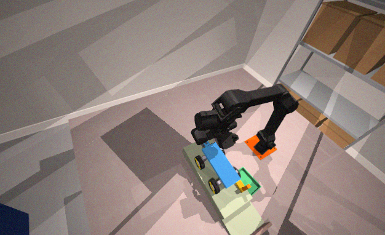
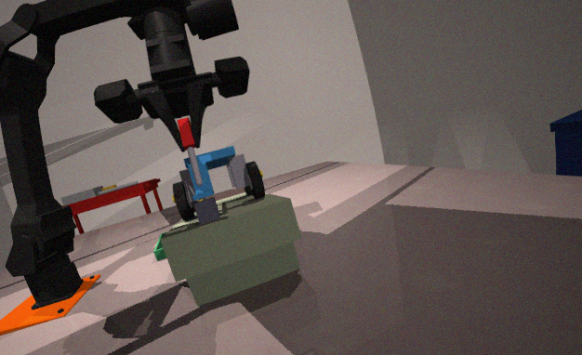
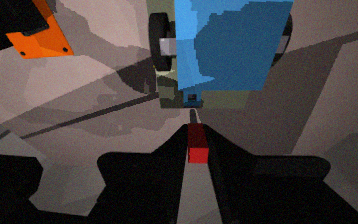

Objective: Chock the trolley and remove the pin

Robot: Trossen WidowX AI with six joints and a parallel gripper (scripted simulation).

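My gripper tip is now 230 mm to the right of the green tray, 180 mm above it and 70 mm past it. The rest, counted from my gripper tip: blue trolley (110 mm to the left, 60 mm below, 40 mm ahead); pale green ramp (130 mm below, 120 mm to the left, 40 mm ahead); red-headed stop pin (right at my gripper tip).
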